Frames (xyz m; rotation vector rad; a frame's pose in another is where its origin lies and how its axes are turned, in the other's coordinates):
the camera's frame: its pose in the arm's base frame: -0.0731 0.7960 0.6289 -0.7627 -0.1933 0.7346
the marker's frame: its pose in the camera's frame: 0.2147 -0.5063 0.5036 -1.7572 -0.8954 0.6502
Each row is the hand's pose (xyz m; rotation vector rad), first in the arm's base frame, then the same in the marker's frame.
Working: the arm's base frame: its pose in the marker's frame: 0.0726 1.0711 1.2466 2.1575 1.5992 -1.4594

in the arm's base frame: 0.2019 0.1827 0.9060 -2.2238 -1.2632 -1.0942
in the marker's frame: -0.3548 0.6233 0.5313 -0.7447 1.6676 -0.0133
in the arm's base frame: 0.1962 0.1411 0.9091 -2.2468 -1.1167 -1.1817
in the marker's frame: -0.3891 0.6363 0.5519 -0.7317 1.7654 0.0749
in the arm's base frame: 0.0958 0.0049 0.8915 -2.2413 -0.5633 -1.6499
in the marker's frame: -0.4839 0.6375 0.6932 -0.8175 2.1592 0.4417
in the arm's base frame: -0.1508 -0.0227 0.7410 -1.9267 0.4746 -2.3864
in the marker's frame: -0.4104 0.5622 0.9637 1.0688 -2.6713 -1.2205
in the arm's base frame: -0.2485 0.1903 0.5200 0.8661 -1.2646 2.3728
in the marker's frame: -0.1056 0.5218 1.0599 0.8694 -1.6688 -1.2783
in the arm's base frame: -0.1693 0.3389 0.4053 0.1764 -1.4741 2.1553
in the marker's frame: 0.0819 0.5742 1.0000 0.7833 -1.0989 -1.1627
